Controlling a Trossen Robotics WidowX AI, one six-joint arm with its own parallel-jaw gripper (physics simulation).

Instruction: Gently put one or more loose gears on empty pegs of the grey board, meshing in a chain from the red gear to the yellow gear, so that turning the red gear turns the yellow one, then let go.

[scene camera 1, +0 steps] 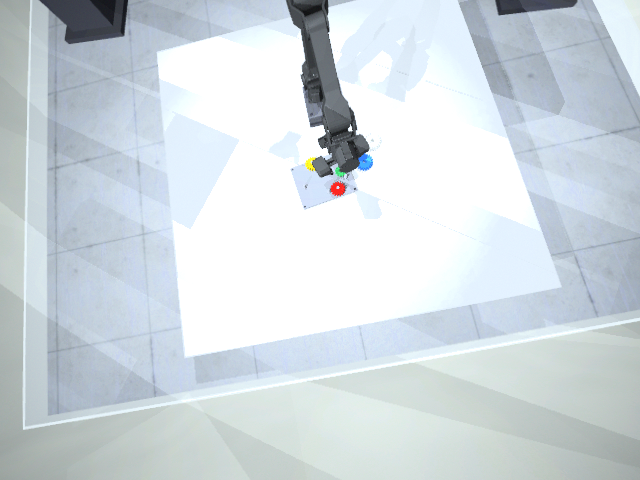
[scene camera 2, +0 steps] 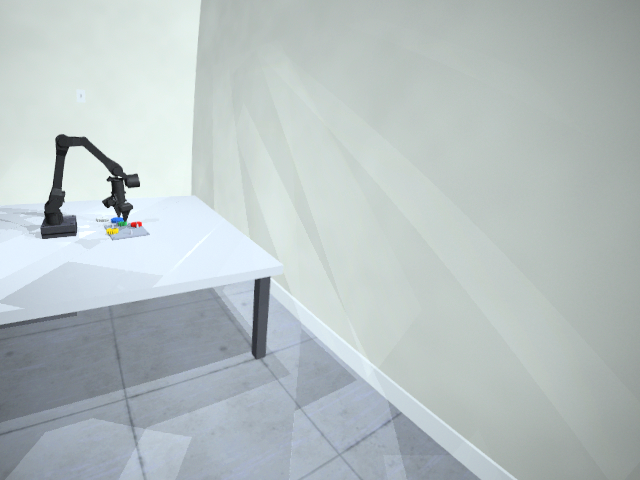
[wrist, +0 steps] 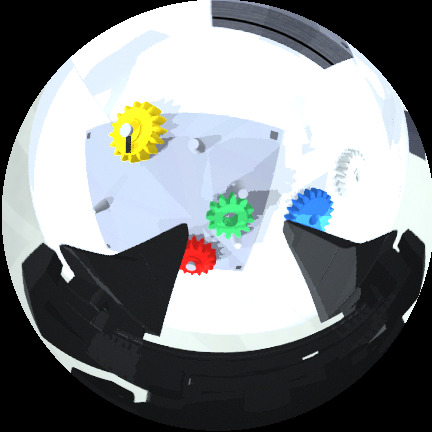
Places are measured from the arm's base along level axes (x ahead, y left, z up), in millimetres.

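Pixels of known places: gripper, fingertip midpoint: (scene camera 2: 122,219) (wrist: 236,227); arm's base, origin of the base link: (scene camera 1: 316,95) (scene camera 2: 54,223).
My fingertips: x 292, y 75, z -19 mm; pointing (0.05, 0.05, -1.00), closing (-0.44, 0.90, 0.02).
Note:
Ahead of a thing's pixels: the offset from my fingertips to its middle. Level surfaces: height alone.
My gripper (scene camera 2: 125,218) (wrist: 236,227) is open and empty, low above the grey board @(72 mm right, 17 mm ahead, 22 mm down) (scene camera 1: 320,198) (scene camera 2: 129,235) (wrist: 165,185). In the wrist view the green gear @(4 mm right, 1 mm ahead, 20 mm down) (scene camera 1: 340,171) (scene camera 2: 122,224) (wrist: 220,215) shows between and beyond the fingertips. It is over the board beside bare pegs, with no peg in its hole. The red gear @(18 mm right, 68 mm ahead, 20 mm down) (scene camera 1: 337,189) (scene camera 2: 136,224) (wrist: 200,255) and yellow gear @(107 mm right, 39 mm back, 20 mm down) (scene camera 1: 310,164) (scene camera 2: 112,231) (wrist: 145,130) are on pegs. The blue gear @(85 mm left, 31 mm back, 28 mm down) (scene camera 1: 366,162) (scene camera 2: 117,220) (wrist: 312,205) and white gear @(123 mm left, 111 mm back, 28 mm down) (scene camera 1: 373,140) (scene camera 2: 101,220) (wrist: 344,175) lie off the board. A finger partly hides the red gear.
Bare pegs stand near the yellow gear @(52 mm right, 42 mm back, 18 mm down) (wrist: 196,145), at the board's left (wrist: 102,205), and on both sides of the green gear. The arm's base (scene camera 2: 58,227) stands on the white table @(37 mm down) (scene camera 1: 361,279) (scene camera 2: 217,258) behind the board.

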